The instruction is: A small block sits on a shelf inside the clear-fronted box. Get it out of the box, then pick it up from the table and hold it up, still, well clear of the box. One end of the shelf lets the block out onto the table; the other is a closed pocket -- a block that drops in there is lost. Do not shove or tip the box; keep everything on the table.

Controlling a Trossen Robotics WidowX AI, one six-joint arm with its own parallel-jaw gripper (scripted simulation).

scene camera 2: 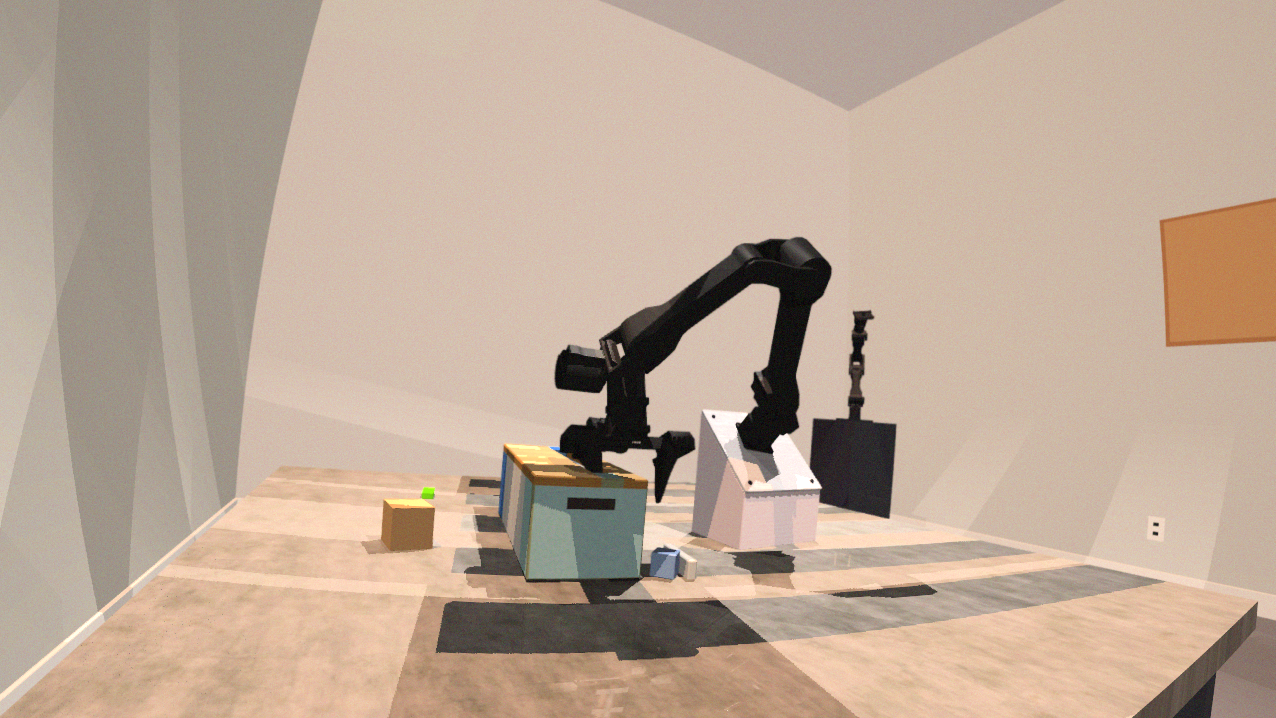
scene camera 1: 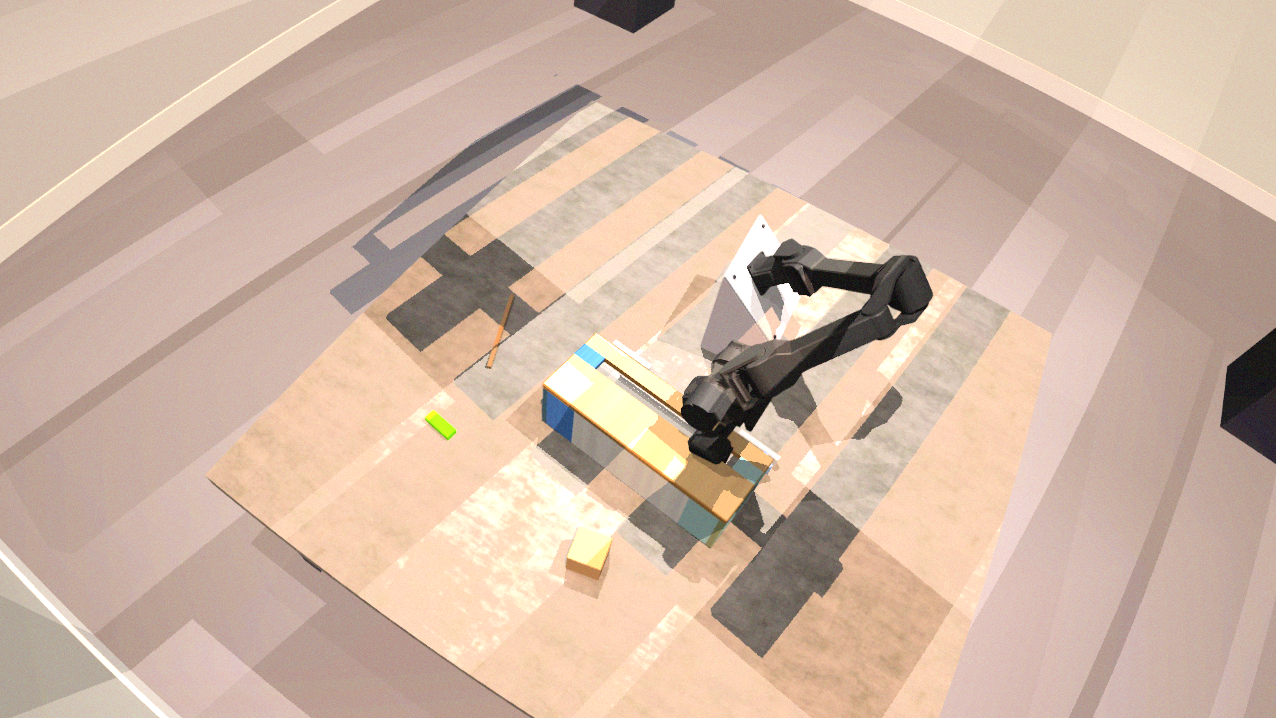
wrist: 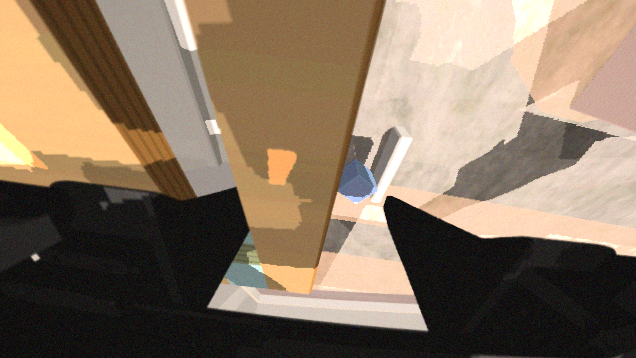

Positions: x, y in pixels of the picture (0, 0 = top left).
The gripper shows in scene camera 2, in scene camera 1 and in the wrist view (326, 194). A box shows in scene camera 2, in scene camera 1 and in the wrist view (184, 105). One and the same spot on the box: (scene camera 1: 604, 399) is (scene camera 2: 536, 451). One and the same spot on the gripper: (scene camera 2: 667, 456) is (scene camera 1: 762, 412).
